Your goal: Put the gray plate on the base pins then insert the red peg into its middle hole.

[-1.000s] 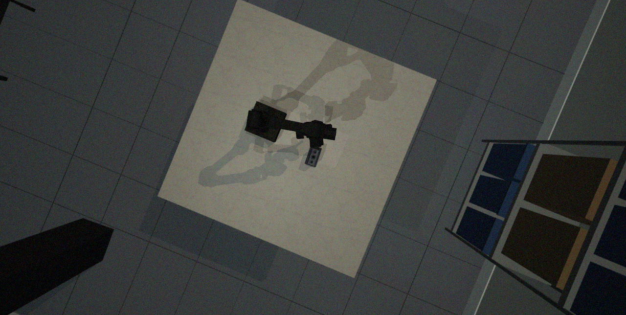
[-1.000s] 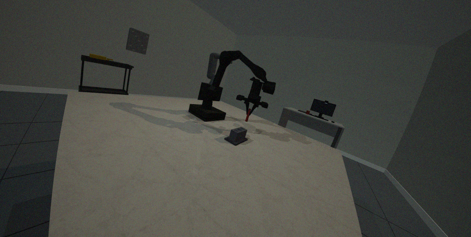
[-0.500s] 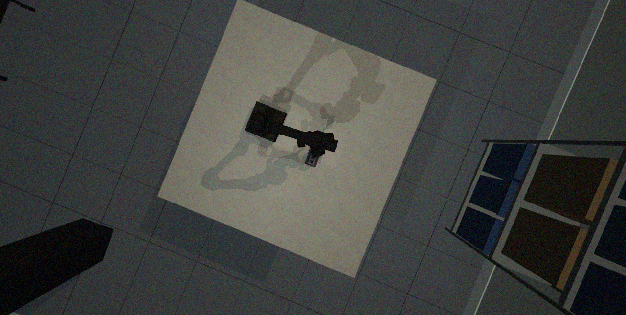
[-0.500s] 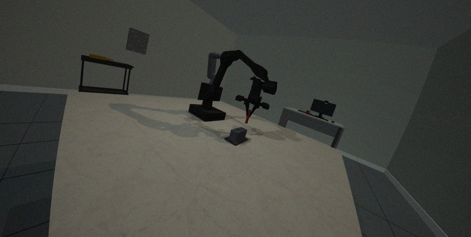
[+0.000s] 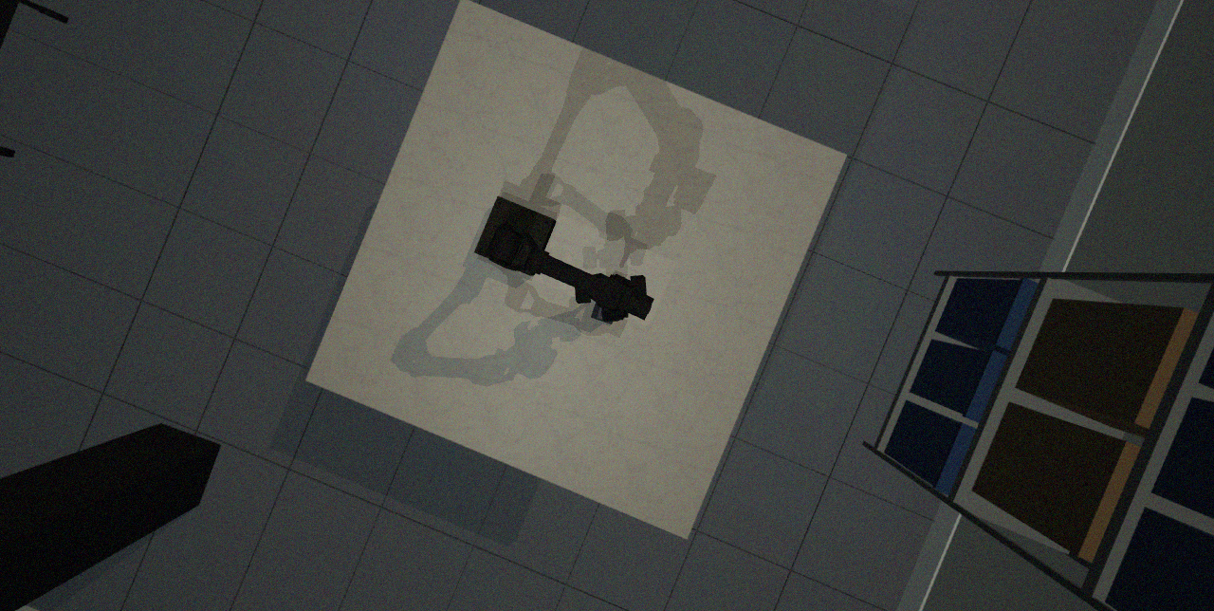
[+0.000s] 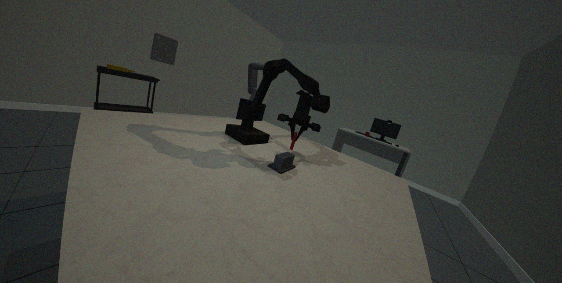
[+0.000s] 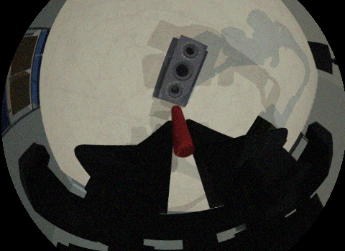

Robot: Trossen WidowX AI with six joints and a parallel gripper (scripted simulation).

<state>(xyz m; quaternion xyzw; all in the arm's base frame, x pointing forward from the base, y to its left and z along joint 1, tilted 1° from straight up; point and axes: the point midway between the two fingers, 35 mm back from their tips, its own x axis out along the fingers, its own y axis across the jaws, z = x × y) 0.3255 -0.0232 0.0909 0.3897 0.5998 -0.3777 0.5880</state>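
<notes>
Right now the gray plate is 1 cm ahead of my gripper tip, 5 cm to the right of it and 7 cm below it. The rest, counted from my gripper tip: red peg (right at my gripper tip); then dark base (1 cm ahead, 5 cm to the right, 10 cm below).
</notes>
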